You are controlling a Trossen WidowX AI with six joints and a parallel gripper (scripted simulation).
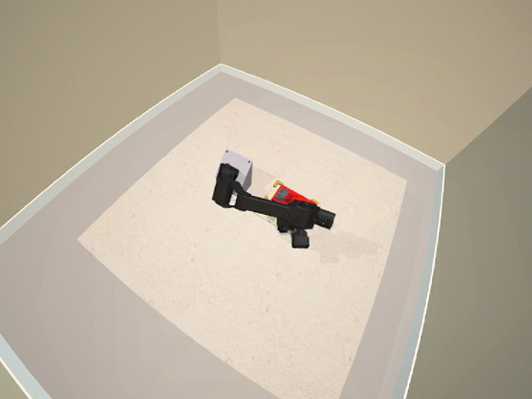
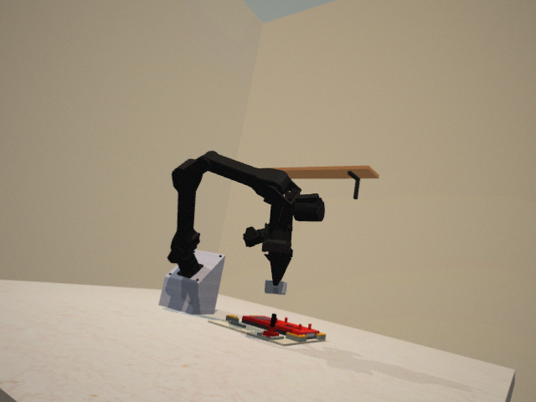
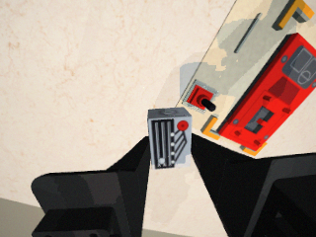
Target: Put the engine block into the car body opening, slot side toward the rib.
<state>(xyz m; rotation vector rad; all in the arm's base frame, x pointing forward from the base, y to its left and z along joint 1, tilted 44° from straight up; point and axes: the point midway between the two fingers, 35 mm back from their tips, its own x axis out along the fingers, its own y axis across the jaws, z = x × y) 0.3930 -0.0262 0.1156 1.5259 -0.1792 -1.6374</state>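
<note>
The black peg is 30 mm behind my gripper tip, 70 mm to the left of it and 100 mm below it. The rest, counted from my gripper tip: grey engine block (10 mm below).
</note>
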